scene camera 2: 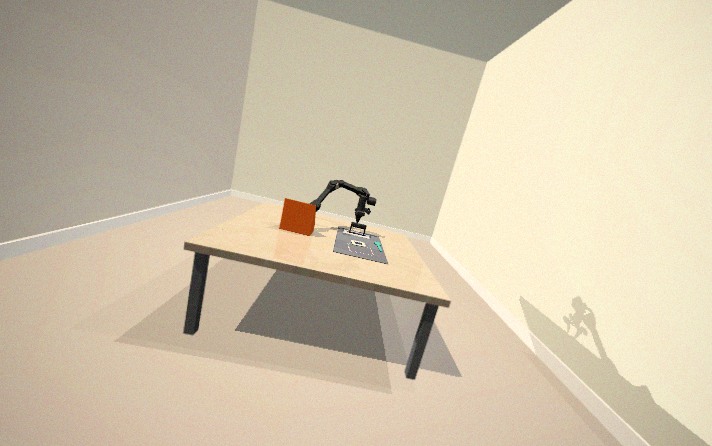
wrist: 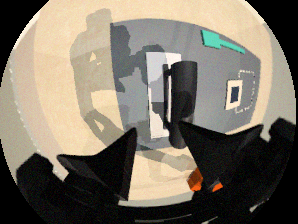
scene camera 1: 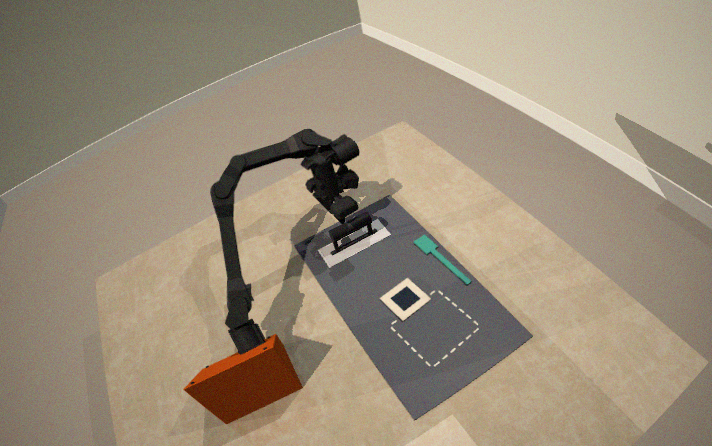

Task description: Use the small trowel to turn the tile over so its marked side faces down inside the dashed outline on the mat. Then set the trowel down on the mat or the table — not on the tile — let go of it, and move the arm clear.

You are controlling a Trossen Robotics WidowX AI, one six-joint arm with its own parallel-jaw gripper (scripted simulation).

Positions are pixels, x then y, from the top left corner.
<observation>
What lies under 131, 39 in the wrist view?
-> A mat.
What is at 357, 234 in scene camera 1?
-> A trowel.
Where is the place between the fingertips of my gripper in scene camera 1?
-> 337, 218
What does my gripper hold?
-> Nothing.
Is my gripper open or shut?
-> Open.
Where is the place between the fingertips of my gripper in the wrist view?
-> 157, 127
</observation>
